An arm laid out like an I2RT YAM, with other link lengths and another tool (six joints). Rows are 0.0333 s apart.
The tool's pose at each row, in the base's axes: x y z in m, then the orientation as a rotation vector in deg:
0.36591, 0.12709, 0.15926, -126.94, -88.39, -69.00
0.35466, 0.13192, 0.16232, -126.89, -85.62, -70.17
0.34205, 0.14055, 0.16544, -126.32, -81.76, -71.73
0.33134, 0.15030, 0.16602, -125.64, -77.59, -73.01
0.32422, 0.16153, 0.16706, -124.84, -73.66, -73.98
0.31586, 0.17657, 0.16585, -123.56, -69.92, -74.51
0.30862, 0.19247, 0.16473, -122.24, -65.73, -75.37
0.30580, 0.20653, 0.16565, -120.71, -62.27, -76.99
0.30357, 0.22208, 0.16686, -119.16, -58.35, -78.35
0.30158, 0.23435, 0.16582, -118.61, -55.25, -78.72
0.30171, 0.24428, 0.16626, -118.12, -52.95, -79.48
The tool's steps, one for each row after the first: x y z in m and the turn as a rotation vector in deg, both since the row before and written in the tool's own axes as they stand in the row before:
0.00406, -0.01084, -0.00503, -0.48, 1.26, 1.68
0.00626, -0.01382, -0.00360, -0.40, 2.03, 2.33
0.00491, -0.01364, -0.00027, -0.24, 2.08, 2.61
0.00617, -0.01158, 0.00241, -0.06, 1.97, 2.52
0.00556, -0.01535, 0.00556, 0.43, 2.06, 2.52
0.00541, -0.01511, 0.00699, 0.16, 2.32, 2.74
0.00636, -0.01051, 0.00745, -0.22, 2.52, 1.96
0.00664, -0.01117, 0.00891, -0.18, 2.57, 2.36
0.00268, -0.00927, 0.00790, -0.23, 1.35, 2.08
0.00336, -0.00627, 0.00694, -0.44, 1.24, 1.36

